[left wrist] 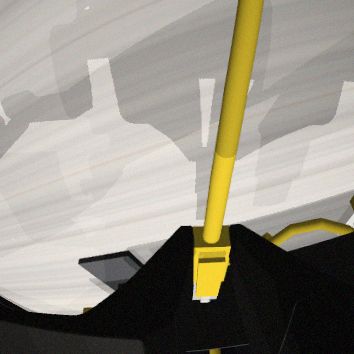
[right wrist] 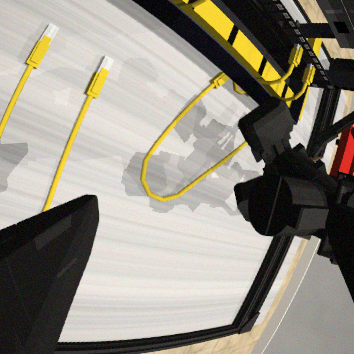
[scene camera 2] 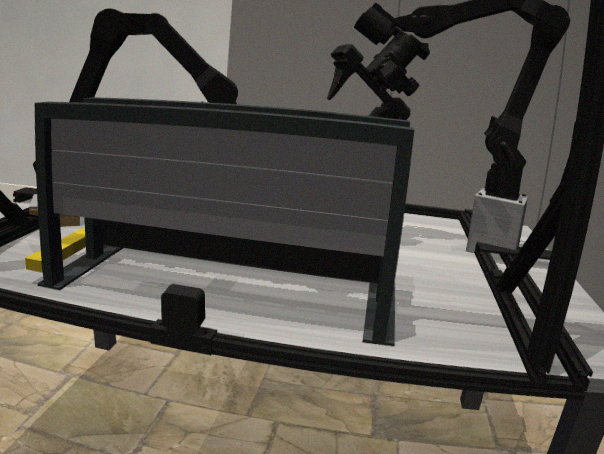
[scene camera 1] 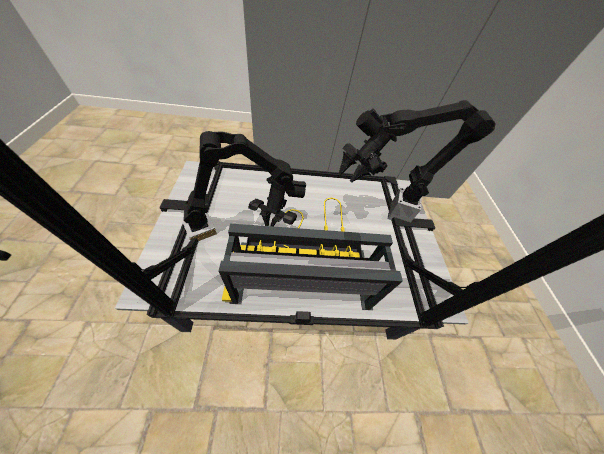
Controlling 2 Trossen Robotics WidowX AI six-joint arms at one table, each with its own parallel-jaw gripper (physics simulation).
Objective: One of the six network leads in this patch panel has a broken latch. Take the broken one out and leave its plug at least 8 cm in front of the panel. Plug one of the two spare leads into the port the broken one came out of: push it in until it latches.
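Frame: origin at the left arm's base, x ahead, y left, z up, level; centimetres.
Seen in the pictures: left gripper, fingertip midpoint: [left wrist: 209,236]; right gripper, fingertip midpoint: [right wrist: 219,212] [scene camera 1: 345,178]; left arm's base at its link origin: [scene camera 1: 198,223]; right arm's base at its link origin: [scene camera 2: 502,195] [scene camera 1: 410,198].
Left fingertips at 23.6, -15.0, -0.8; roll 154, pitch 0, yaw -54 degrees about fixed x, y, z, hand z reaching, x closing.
Pixels of each thing's middle, then the offset from my left fingertips to it, as dx, dy, dz. "spot": a spot on its surface instead.
- yellow plug at the middle of its body: [left wrist: 206,273] -1.7, -1.2, +0.4
- loop's far end at a spot on its surface: [right wrist: 218,80] spot: +5.0, -8.4, -2.3
- dark rack frame at a spot on its surface: [scene camera 2: 225,117] spot: -1.1, -34.6, +22.0
My left gripper [scene camera 1: 269,222] is shut on a yellow plug [left wrist: 212,272] with a clear tip, in front of the dark rack. Its yellow cable [left wrist: 232,115] [right wrist: 162,198] makes a loop over the table; the loop's far end [right wrist: 218,80] meets the panel's lower edge. The patch panel's yellow blocks [scene camera 1: 307,251] [right wrist: 249,49] sit in the rack, with several leads behind. Two more yellow plugs [right wrist: 41,50] [right wrist: 97,82] with clear tips lie on the table, their cable [scene camera 1: 333,199] arching back. My right gripper [scene camera 1: 347,176] [scene camera 2: 352,106] is open and empty, high above. The broken latch cannot be made out.
The dark rack frame [scene camera 1: 310,275] [scene camera 2: 225,117] stands across the table. A yellow bar [scene camera 1: 226,295] [scene camera 2: 57,252] lies by its left legs. A black box [scene camera 2: 183,307] sits on the near table rail. A red object [right wrist: 344,155] shows in the right wrist view.
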